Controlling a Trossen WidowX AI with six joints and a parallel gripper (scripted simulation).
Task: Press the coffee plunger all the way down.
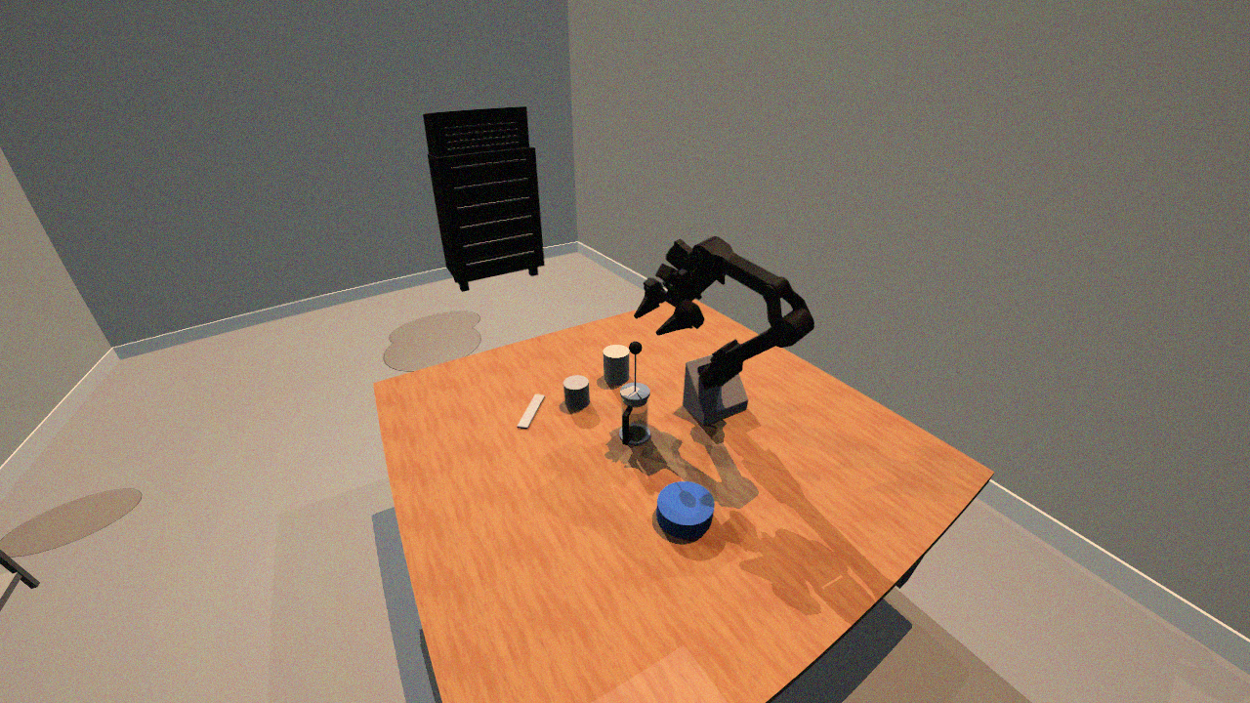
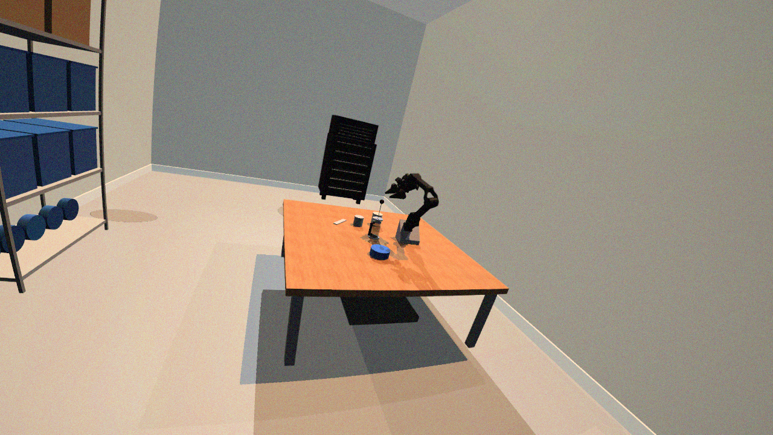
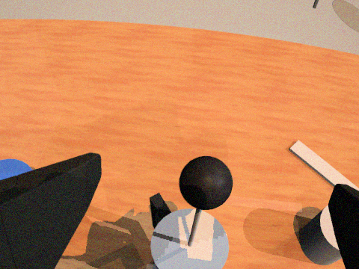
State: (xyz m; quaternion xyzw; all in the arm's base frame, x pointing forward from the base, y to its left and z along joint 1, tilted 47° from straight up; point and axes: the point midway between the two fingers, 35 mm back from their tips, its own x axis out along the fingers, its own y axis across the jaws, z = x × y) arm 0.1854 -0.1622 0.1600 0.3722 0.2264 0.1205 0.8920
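Now: the coffee press 180 mm below my gripper tip, 40 mm ahead of it and 10 mm to the left of it.
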